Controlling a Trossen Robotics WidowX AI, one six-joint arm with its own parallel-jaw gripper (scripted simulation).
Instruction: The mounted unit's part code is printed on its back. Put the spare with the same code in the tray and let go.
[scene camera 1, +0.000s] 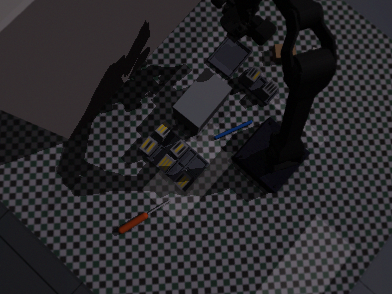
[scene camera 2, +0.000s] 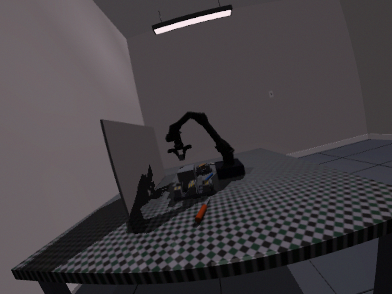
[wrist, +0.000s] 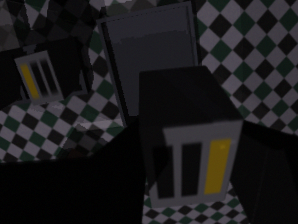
Scene:
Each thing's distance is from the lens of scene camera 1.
mounted unit (scene camera 1: 206, 95): 78 cm
tall dark panel (scene camera 1: 67, 67): 68 cm
The marked spots on the mounted unit and the tall dark panel are 37 cm apart.

